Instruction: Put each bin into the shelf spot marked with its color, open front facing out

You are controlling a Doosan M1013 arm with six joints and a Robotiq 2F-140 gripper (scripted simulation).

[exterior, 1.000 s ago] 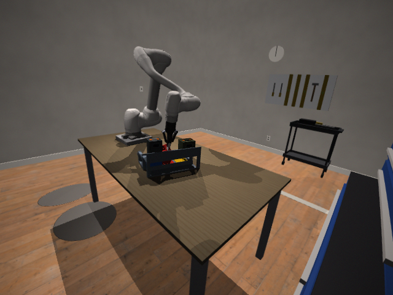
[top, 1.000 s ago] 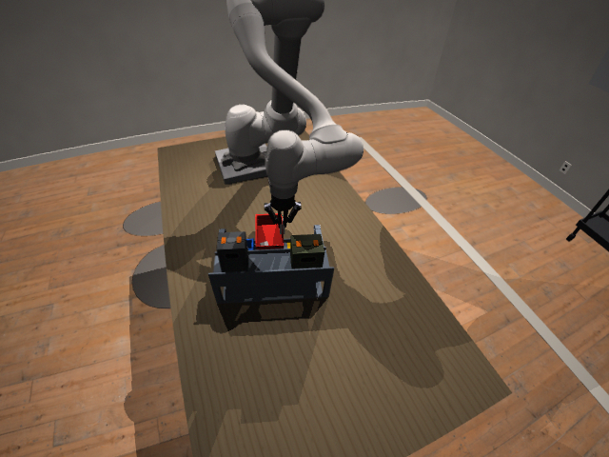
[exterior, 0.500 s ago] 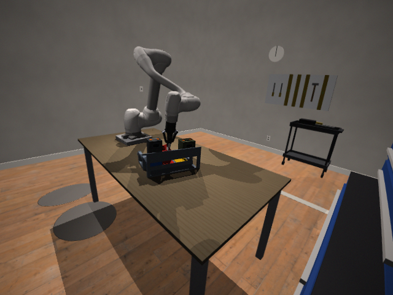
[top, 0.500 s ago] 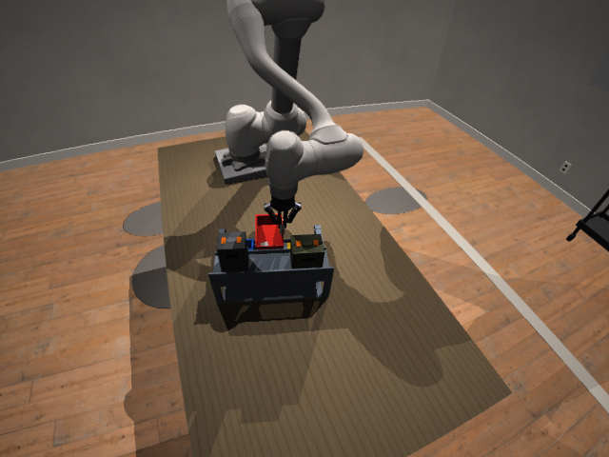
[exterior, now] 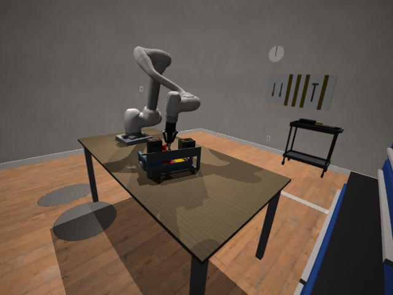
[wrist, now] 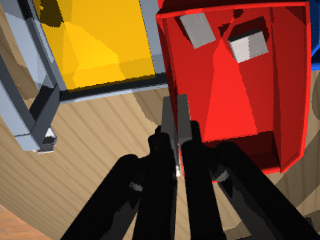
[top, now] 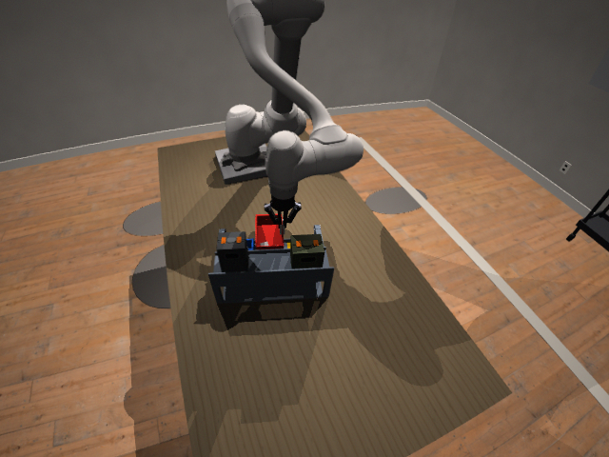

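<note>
Now: the red bin 30 mm behind my hand, 40 mm to the right of it and 40 mm below it. From my hand the other things lie so: green toolbox (190 mm ahead, 20 mm to the right, 50 mm above); then dark box (90 mm ahead, 220 mm to the right, 60 mm above); then blue bin (180 mm to the right, 60 mm below).
</note>
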